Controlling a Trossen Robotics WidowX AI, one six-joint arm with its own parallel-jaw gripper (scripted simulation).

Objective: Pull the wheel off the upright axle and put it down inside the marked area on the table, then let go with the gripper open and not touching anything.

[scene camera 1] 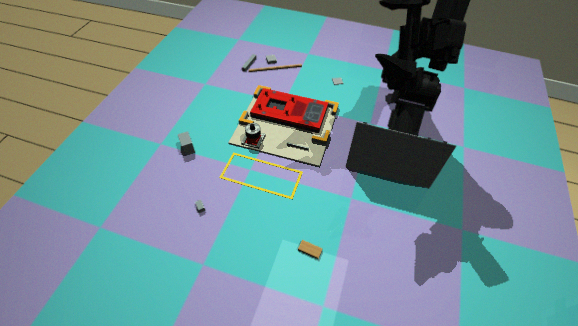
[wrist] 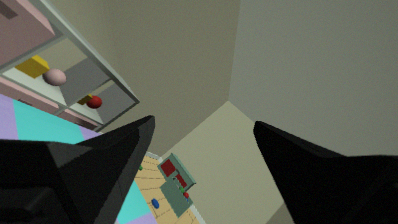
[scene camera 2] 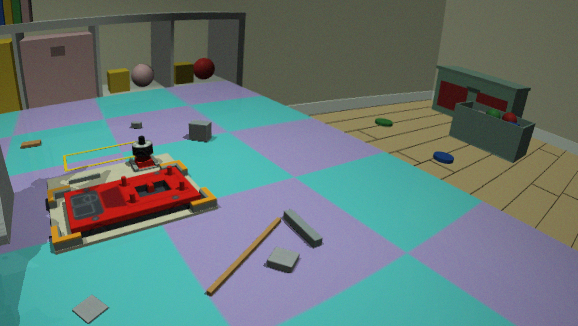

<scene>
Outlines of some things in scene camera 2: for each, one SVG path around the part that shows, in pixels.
A wooden stick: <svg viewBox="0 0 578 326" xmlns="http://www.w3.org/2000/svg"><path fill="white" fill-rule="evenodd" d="M280 217L276 217L263 233L245 249L245 252L220 275L219 279L208 287L207 295L212 297L223 286L223 283L238 270L238 267L247 260L254 250L281 222Z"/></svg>
</scene>
